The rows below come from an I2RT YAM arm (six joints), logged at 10 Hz.
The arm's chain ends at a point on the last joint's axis. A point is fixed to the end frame.
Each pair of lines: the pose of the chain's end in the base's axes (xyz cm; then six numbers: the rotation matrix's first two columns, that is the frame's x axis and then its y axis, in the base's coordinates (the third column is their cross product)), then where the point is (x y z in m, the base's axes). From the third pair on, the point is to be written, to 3 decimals.
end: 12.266, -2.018, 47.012, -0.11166, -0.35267, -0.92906, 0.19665, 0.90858, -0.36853
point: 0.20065 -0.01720 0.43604
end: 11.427, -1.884, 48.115, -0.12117, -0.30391, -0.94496, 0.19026, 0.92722, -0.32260
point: 0.19187 -0.01384 0.44642
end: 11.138, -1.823, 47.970, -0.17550, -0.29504, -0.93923, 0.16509, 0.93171, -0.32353
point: 0.187 -0.012 0.440
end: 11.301, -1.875, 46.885, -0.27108, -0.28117, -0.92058, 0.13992, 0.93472, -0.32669
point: 0.184 -0.013 0.422
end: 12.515, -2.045, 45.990, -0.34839, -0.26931, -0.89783, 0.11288, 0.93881, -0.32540
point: 0.192 -0.014 0.408
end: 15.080, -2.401, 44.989, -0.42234, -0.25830, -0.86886, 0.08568, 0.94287, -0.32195
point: 0.213 -0.017 0.392
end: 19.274, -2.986, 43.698, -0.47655, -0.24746, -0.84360, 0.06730, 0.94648, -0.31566
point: 0.251 -0.022 0.376
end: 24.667, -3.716, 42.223, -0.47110, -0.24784, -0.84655, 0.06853, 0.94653, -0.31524
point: 0.306 -0.029 0.361
